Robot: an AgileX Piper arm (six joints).
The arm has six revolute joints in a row. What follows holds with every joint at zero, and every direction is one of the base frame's. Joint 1 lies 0.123 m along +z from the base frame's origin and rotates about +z. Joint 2 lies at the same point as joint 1 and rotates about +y. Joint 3 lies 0.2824 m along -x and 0.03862 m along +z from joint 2 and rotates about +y. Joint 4 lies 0.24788 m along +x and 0.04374 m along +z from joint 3 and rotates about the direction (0.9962, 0, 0.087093). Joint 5 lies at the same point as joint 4 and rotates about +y. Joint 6 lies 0.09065 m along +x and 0.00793 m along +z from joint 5 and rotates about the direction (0.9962, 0, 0.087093). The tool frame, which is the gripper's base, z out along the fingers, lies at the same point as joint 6; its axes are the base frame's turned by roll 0, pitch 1.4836 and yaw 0 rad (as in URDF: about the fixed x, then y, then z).
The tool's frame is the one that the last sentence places.
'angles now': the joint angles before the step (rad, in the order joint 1, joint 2, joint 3, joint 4, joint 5, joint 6). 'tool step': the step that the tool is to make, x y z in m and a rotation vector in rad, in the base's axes. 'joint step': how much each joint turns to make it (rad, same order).
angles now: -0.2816 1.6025 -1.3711 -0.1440 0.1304 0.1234
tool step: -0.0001 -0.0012 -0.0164 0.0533 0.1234 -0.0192
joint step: -0.0002 0.0164 0.0000 0.0178 0.1181 0.0019
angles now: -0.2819 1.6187 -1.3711 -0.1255 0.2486 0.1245
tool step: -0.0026 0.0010 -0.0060 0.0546 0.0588 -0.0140
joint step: -0.0001 0.0002 -0.0002 0.0369 0.0721 0.0010
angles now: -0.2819 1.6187 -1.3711 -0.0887 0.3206 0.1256
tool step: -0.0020 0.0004 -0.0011 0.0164 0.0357 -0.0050
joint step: -0.0001 -0.0016 -0.0061 0.0066 0.0467 -0.0001
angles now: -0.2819 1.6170 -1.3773 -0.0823 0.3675 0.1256
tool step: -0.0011 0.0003 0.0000 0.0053 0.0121 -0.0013
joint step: 0.0000 -0.0021 -0.0016 0.0027 0.0168 -0.0009
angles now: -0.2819 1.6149 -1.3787 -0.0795 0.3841 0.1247
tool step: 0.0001 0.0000 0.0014 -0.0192 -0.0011 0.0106
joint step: 0.0001 -0.0010 -0.0022 -0.0009 -0.0038 -0.0200
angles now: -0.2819 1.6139 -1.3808 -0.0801 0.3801 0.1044
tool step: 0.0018 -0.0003 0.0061 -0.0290 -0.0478 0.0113
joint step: -0.0002 -0.0023 -0.0042 -0.0014 -0.0481 -0.0156
